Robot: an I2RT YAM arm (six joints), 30 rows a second.
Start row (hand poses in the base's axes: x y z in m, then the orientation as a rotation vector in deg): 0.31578 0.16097 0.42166 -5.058 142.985 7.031
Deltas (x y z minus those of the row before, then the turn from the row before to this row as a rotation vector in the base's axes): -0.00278 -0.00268 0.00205 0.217 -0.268 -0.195; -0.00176 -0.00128 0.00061 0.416 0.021 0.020; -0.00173 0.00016 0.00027 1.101 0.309 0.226; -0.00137 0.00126 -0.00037 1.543 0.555 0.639; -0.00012 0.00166 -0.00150 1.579 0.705 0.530; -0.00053 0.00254 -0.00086 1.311 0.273 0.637; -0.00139 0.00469 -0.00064 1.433 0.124 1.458; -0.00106 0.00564 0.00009 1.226 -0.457 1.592; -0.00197 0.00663 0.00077 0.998 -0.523 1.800; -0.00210 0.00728 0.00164 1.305 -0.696 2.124; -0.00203 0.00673 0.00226 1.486 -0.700 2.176; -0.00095 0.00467 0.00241 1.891 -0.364 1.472; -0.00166 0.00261 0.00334 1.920 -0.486 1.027; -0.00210 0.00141 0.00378 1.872 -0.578 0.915
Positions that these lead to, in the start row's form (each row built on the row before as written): 0.31300 0.15829 0.42371 -4.735 142.702 7.201; 0.31124 0.15701 0.42432 -4.585 142.688 7.728; 0.30951 0.15717 0.42459 -4.390 142.894 9.216; 0.30814 0.15843 0.42422 -4.511 143.282 11.451; 0.30802 0.16009 0.42272 -4.468 143.788 13.708; 0.30749 0.16263 0.42186 -4.711 143.879 15.639; 0.30610 0.16732 0.42122 -5.955 143.793 18.043; 0.30504 0.17296 0.42131 -7.526 143.134 20.164; 0.30307 0.17959 0.42208 -9.452 142.422 22.067; 0.30097 0.18687 0.42372 -11.675 141.423 24.440; 0.29894 0.19360 0.42598 -13.875 140.312 27.037; 0.29799 0.19827 0.42839 -14.965 139.362 29.878; 0.29633 0.20088 0.43173 -15.513 138.244 32.510; 0.29423 0.20229 0.43551 -15.958 137.017 34.990
